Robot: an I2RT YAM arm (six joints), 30 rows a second.
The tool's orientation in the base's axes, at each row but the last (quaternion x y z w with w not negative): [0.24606, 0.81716, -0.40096, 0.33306]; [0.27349, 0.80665, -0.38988, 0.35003]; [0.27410, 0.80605, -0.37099, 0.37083]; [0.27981, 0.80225, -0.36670, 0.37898]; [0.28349, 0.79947, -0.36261, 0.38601]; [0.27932, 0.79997, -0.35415, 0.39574]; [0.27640, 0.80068, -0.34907, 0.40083]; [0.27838, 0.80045, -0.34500, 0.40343]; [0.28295, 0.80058, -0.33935, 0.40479]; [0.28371, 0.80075, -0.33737, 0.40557]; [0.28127, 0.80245, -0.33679, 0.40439]
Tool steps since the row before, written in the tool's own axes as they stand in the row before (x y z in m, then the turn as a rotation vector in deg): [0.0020, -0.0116, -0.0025, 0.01, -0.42, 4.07]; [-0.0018, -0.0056, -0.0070, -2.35, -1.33, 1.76]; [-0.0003, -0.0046, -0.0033, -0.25, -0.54, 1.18]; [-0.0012, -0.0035, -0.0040, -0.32, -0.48, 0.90]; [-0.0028, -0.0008, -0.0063, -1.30, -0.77, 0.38]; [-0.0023, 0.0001, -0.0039, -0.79, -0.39, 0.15]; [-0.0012, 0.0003, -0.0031, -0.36, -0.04, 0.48]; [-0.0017, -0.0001, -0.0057, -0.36, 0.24, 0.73]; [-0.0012, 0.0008, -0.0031, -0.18, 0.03, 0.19]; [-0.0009, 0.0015, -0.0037, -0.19, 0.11, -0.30]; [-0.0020, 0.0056, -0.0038, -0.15, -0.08, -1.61]
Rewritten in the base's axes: [-0.0099, -0.0041, 0.0054, 1.12, -3.57, -1.66]; [-0.0054, 0.0024, 0.0070, 1.09, -2.57, 1.62]; [-0.0044, 0.0000, 0.0035, 0.22, -1.30, -0.12]; [-0.0035, 0.0010, 0.0041, 0.19, -1.05, 0.04]; [-0.0017, 0.0041, 0.0054, 0.30, -0.97, 1.18]; [-0.0004, 0.0027, 0.0036, 0.20, -0.48, 0.73]; [-0.0005, 0.0024, 0.0022, 0.38, -0.46, 0.11]; [-0.0018, 0.0041, 0.0039, 0.69, -0.48, -0.10]; [-0.0002, 0.0027, 0.0021, 0.20, -0.16, 0.06]; [-0.0001, 0.0036, 0.0019, 0.04, 0.26, 0.26]; [0.0033, 0.0060, 0.0016, -0.72, 1.16, 0.87]
